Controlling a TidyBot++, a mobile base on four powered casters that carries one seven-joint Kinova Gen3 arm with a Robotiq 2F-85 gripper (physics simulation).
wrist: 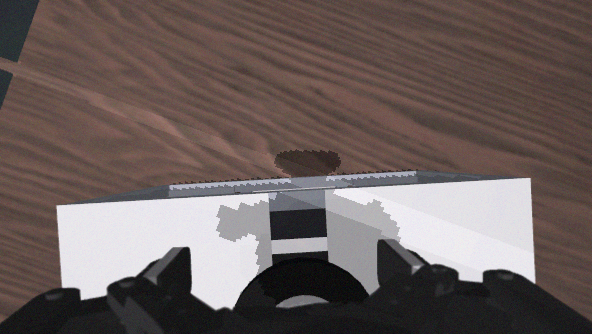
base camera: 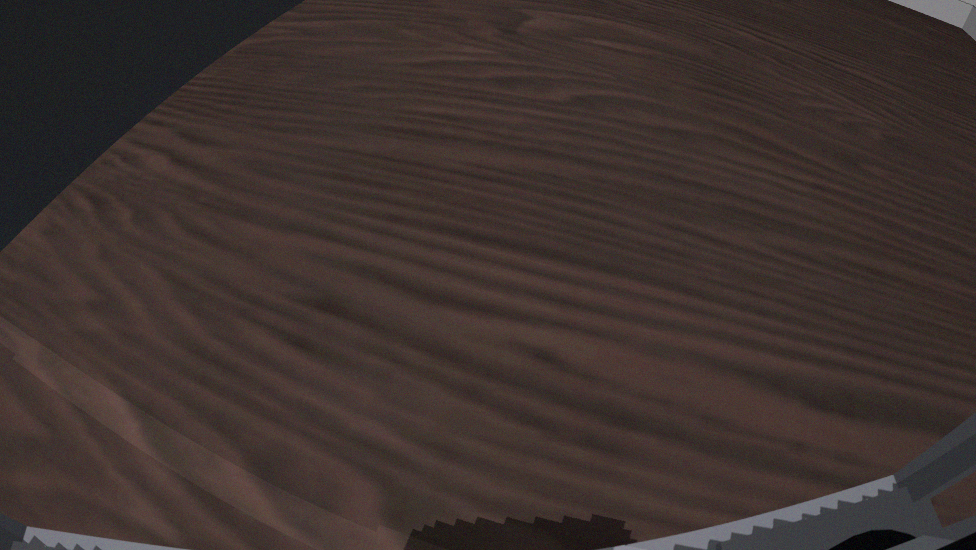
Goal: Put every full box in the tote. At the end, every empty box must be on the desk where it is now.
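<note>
My gripper (wrist: 285, 263) is open in the wrist view, its two black fingers wide apart with nothing between them. It hangs above the white top of the robot's own base (wrist: 150, 225). The gripper does not show in the base camera view. The boxes, the tote and the desk do not show in either view.
A brown wood-grain floor (base camera: 478, 239) (wrist: 400, 90) spreads in front of the base. A dark area (base camera: 102, 81) (wrist: 15, 30) lies beyond its edge at the upper left. A pale grey object (base camera: 945, 10) shows at the upper right corner of the base camera view.
</note>
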